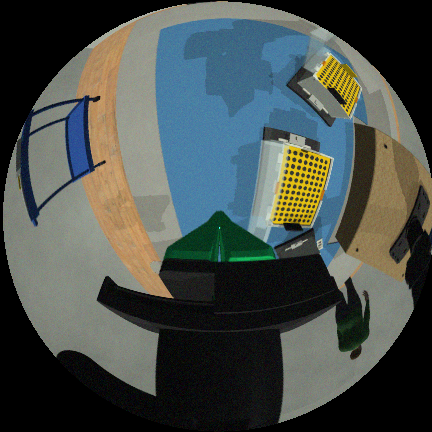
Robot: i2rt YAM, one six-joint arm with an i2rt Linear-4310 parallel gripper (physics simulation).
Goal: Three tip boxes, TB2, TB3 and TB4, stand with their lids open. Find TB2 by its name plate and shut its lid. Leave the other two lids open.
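Frame: origin at the arm's base, x back, y left, z down, level; centimetres.
Seen in the pictures: gripper, fingertip midpoint: (218,216).
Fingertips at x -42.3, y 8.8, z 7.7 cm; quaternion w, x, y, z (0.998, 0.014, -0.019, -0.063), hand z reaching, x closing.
Note:
A point is followed by its place in that frame.
My gripper (218,216) {y 8.8, x -42.3, z 7.7 cm} is shut and empty, its green fingertips together over the blue mat, left of the boxes. One tip box (301,187) {y 6.3, x -31.5, z 13.6 cm} with a yellow perforated rack stands right of centre; its clear lid (266,175) {y 3.6, x -40.1, z 5.0 cm} is open on the left side. A second tip box (338,84) {y -13.3, x -27.5, z 13.6 cm} stands turned at the upper right, with its clear lid (317,46) open at the upper left. Part of a third box (299,244) {y 20.4, x -22.8, z 17.6 cm} shows as a dark side at the lower right; my gripper's body hides the rest, and its lid cannot be made out. The name plates are too small to read, so I cannot tell which box is TB2.
A blue mat (200,130) {y 1.7, x -46.4, z 19.3 cm} lies under the boxes on a grey table with a wooden edge (102,130) at the left. A tan block (385,175) {y -3.4, x -12.2, z 10.4 cm} with dark fittings stands at the right. A blue chair (77,140) is beyond the left edge. A person (353,327) shows lower right.

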